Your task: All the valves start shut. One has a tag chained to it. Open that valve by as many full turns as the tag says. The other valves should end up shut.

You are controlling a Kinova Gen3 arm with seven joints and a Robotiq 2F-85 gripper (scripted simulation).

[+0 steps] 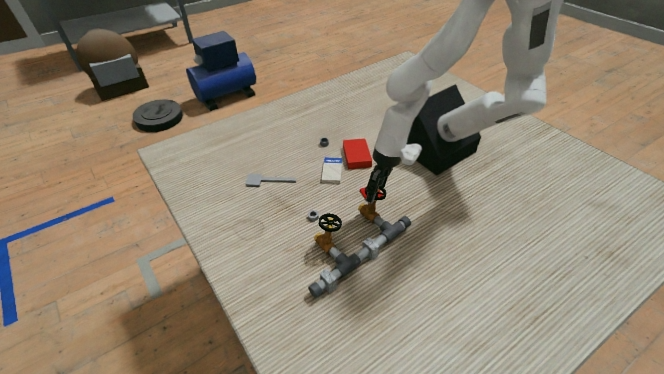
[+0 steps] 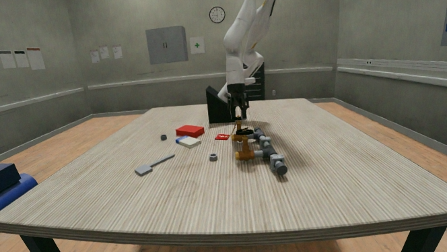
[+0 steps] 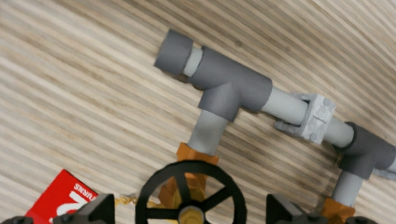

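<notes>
My gripper is now 7 cm past the red tag, 8 cm to the left of it and 10 cm above it. From my hand the other things lie so: nut (13 cm ahead, 12 cm to the right, 10 cm below); red box (15 cm behind, 23 cm to the right, 9 cm below); grey flat tool (15 cm ahead, 34 cm to the right, 10 cm below).
</notes>
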